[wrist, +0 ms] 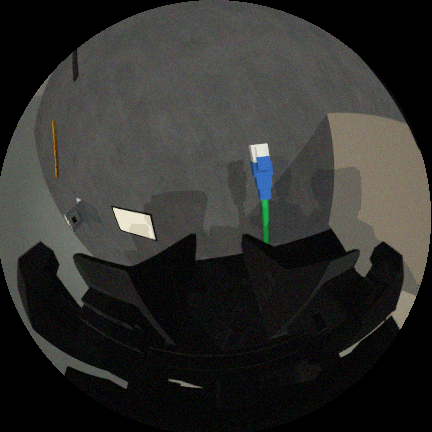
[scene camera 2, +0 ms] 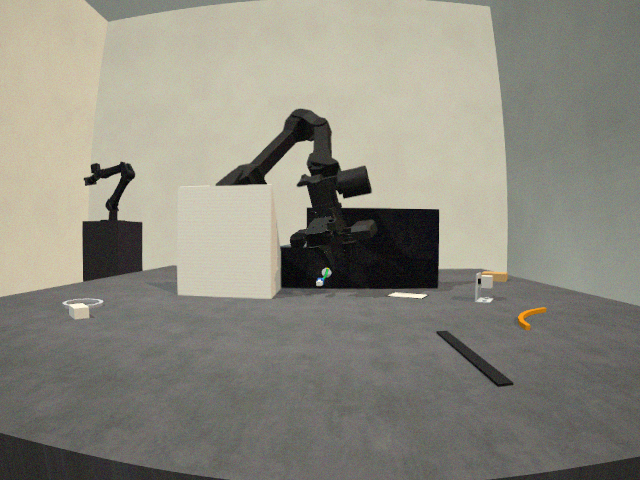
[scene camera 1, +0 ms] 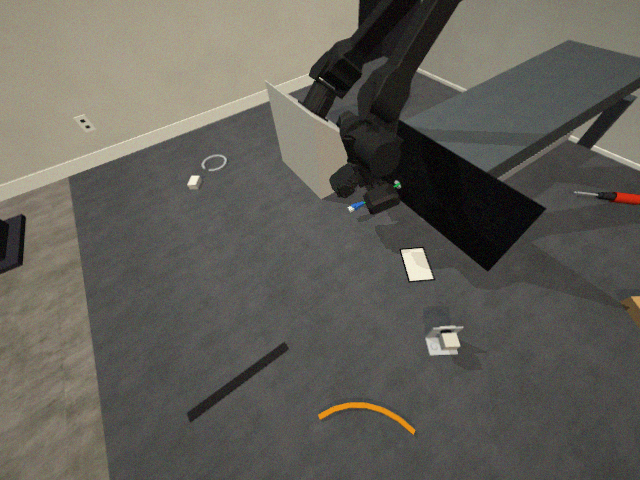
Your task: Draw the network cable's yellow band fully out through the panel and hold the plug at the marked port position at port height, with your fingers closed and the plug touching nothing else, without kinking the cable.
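Where they show: gripper, between the fingertips: (wrist: 218, 239) (scene camera 2: 341, 270); arm's base, origin of its link: (scene camera 2: 227, 216) (scene camera 1: 312, 111).
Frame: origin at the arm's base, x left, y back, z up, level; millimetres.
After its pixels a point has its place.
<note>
The network cable's blue plug (scene camera 1: 356, 206) {x -18, y -219, z -136 mm} (scene camera 2: 320, 282) {x -37, y -217, z -140 mm} (wrist: 261, 167) {x -22, y -216, z -132 mm} with its white tip sticks out in front of the black panel (scene camera 1: 475, 222) {x 117, y -429, z -79 mm} (scene camera 2: 408, 248) {x 116, y -423, z -73 mm}. Its green cable (wrist: 266, 220) {x 24, y -218, z -136 mm} runs back behind one finger in the wrist view. A whitish ring with green in it (scene camera 1: 397, 184) {x 108, y -220, z -132 mm} shows at the panel. My gripper (wrist: 218, 239) {x 20, y -258, z -120 mm} is partly open, its fingers apart with nothing between them; the cable is beside the gap, toward the right finger. The yellow band cannot be made out. A small white bracket with a dark square opening (scene camera 1: 450, 341) {x -76, y -564, z -122 mm} (scene camera 2: 478, 287) {x -60, y -549, z -147 mm} (wrist: 75, 219) {x -60, y -547, z -137 mm} stands away from the plug.
A tall white block (scene camera 1: 305, 144) {x -63, y -69, z -27 mm} (scene camera 2: 222, 242) {x -67, y -13, z -58 mm} (wrist: 380, 190) stands close beside the gripper. A white, black-edged card (scene camera 1: 417, 264) {x 12, y -410, z -173 mm} (scene camera 2: 407, 295) {x 8, y -406, z -173 mm} (wrist: 134, 223) {x 13, y -403, z -173 mm} lies before the panel. Farther off are a black strip (scene camera 1: 237, 382) {x -419, y -416, z -171 mm} (scene camera 2: 473, 356) {x -430, y -416, z -171 mm}, an orange arc (scene camera 1: 361, 405) {x -253, y -560, z -166 mm} and a small white cube (scene camera 1: 194, 182) {x -334, y 136, z -156 mm}.
</note>
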